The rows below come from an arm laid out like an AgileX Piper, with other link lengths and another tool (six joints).
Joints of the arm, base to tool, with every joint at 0 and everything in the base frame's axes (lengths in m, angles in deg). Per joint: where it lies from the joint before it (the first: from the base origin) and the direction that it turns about. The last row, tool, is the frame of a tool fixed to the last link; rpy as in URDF.
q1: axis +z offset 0 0 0.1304
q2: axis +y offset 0 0 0
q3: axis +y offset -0.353 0 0.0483
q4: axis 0.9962 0 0.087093 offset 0.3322 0 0.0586
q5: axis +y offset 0 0 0
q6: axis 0.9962 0 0.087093 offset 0.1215 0 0.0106
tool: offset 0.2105 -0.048 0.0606 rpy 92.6 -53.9 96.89
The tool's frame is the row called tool.
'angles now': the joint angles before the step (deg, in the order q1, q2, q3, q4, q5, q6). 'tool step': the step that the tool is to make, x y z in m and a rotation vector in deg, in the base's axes. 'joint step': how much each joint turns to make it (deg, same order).
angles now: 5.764, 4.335, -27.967, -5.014, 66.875, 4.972
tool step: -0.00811, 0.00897, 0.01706, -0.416, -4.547, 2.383
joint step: -0.002, -5.068, -0.001, 1.558, 0.400, -2.744
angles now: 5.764, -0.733, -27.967, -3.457, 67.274, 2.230
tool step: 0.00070, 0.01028, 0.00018, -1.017, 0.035, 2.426
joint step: 0.000, -0.123, 0.000, 1.590, 0.140, -2.803
